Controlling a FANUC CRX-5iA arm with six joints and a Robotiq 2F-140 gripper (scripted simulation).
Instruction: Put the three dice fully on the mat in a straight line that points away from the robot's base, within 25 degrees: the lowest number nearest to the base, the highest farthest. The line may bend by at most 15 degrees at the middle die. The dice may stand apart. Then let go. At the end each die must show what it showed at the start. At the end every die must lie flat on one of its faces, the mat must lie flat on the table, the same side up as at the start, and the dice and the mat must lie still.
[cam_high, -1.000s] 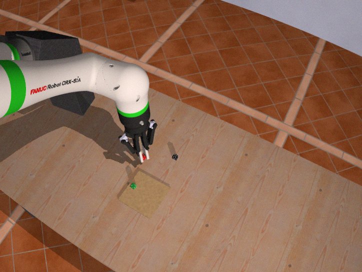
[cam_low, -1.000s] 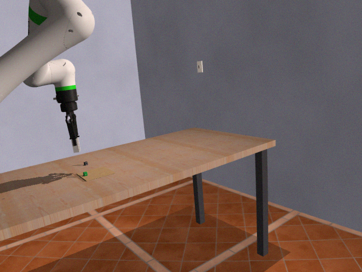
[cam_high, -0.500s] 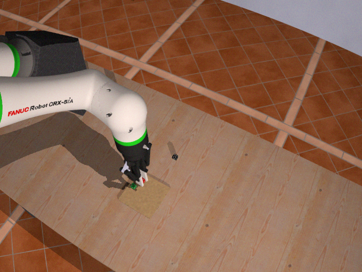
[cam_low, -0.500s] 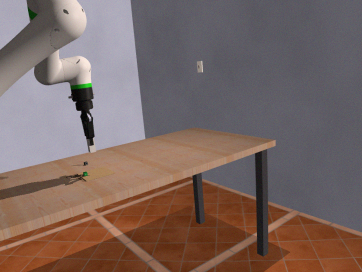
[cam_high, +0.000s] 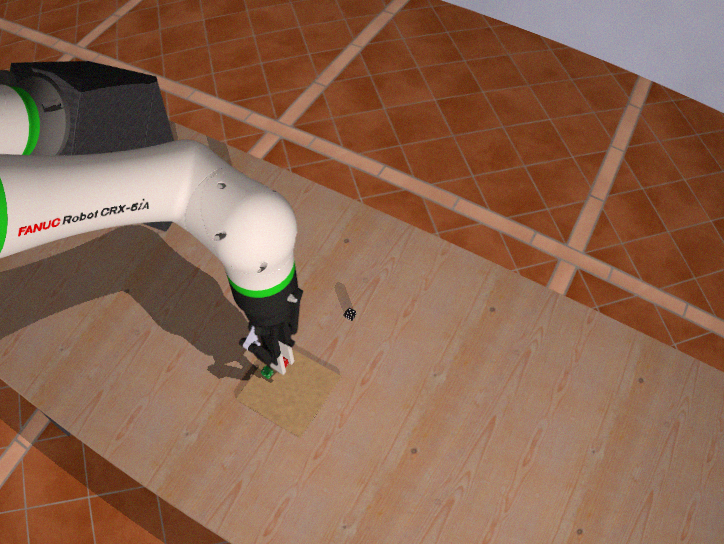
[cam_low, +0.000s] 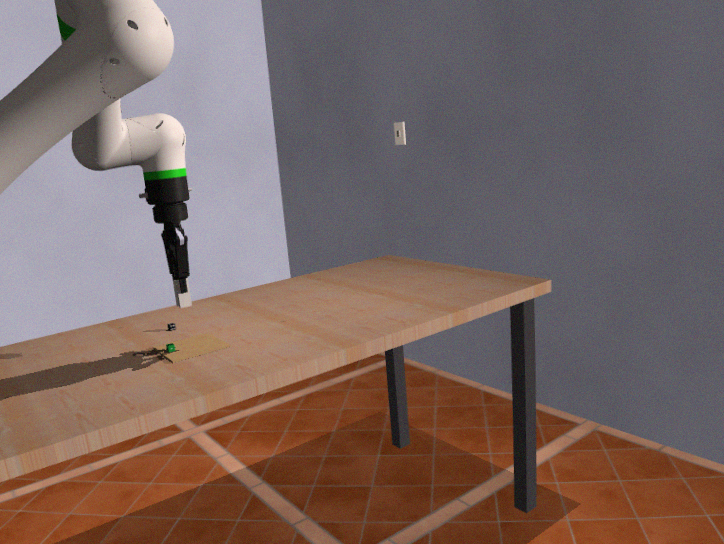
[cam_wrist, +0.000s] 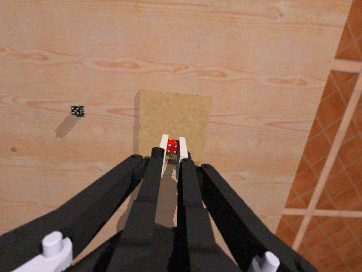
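Now: the tan mat 130 mm below my hand. From my hand the other things lie so: red die: 30 mm below; green die: 120 mm below, 50 mm behind, 10 mm to the left; black die: 190 mm to the left, 130 mm below, 30 mm ahead.
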